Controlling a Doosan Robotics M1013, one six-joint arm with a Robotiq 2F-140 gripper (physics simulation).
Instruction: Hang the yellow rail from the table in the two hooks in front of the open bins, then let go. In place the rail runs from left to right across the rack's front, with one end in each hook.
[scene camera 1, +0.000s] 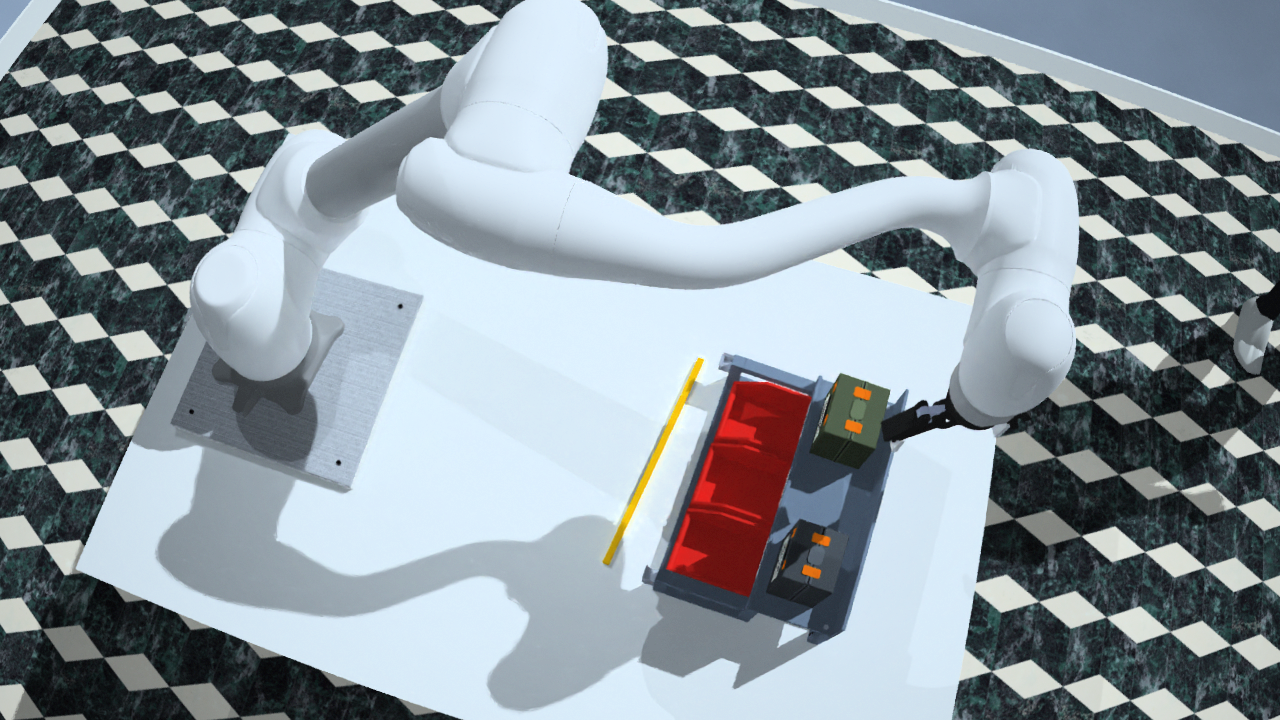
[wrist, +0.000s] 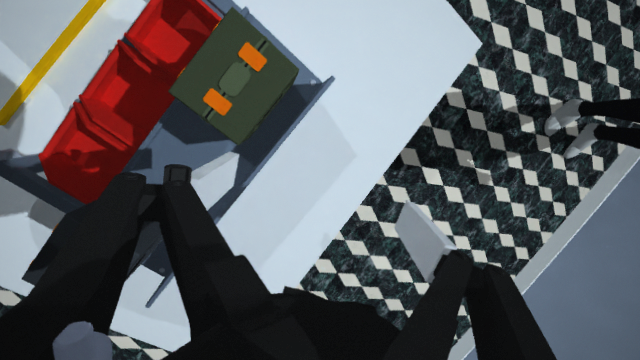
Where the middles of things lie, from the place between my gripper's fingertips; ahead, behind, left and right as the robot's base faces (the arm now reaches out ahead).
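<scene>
The dark grey case (wrist: 64, 229) is 210 mm to the right of my hand, 110 mm behind it and 100 mm below it.
</scene>
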